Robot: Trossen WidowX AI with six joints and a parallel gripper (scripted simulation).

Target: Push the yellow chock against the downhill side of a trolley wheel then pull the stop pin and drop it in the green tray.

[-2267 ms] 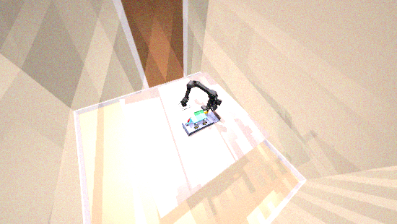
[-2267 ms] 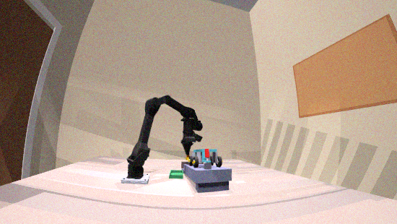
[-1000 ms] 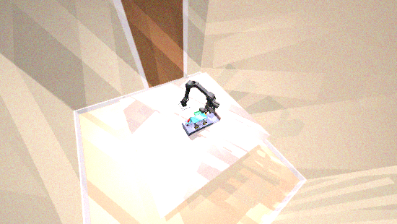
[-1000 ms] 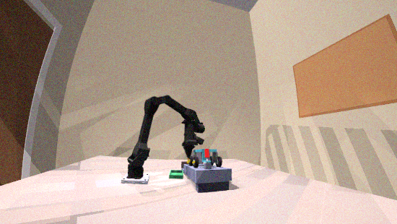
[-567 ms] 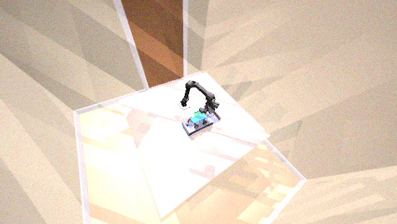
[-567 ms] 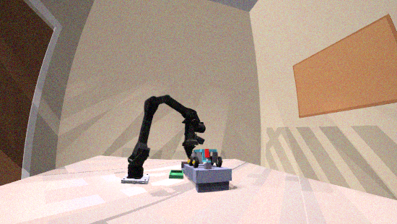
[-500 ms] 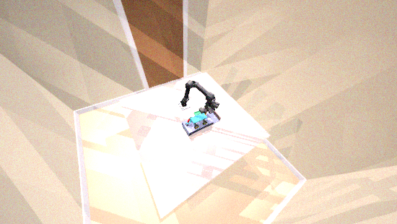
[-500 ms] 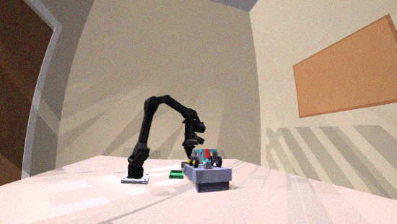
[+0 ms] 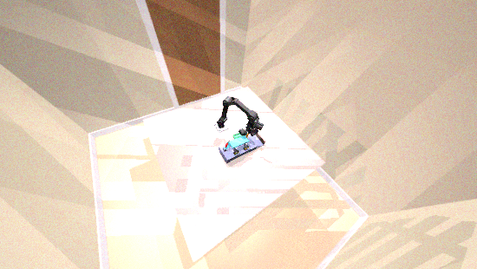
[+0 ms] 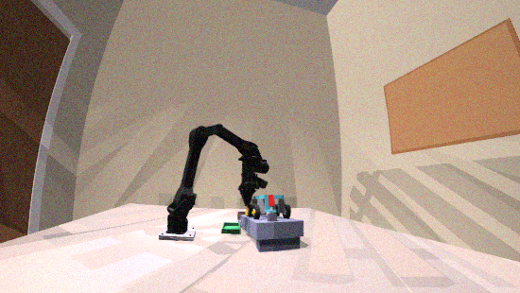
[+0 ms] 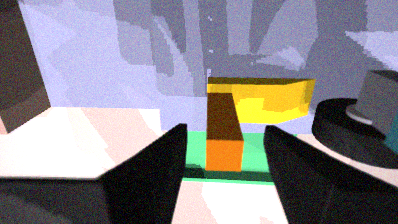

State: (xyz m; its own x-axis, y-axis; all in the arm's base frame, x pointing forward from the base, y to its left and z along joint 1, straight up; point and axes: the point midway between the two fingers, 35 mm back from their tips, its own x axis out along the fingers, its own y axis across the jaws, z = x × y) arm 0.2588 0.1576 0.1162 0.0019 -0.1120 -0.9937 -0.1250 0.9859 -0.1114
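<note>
My gripper tip is now 1 cm short of the yellow chock, 2 cm to the left of it and 2 cm above it. Also, from my gripper tip: green tray: 7 cm behind, 3 cm to the right, 11 cm below; dark ramp: 4 cm ahead, 9 cm to the left, 10 cm below; teal trolley: 7 cm ahead, 12 cm to the right, 1 cm above.
</note>
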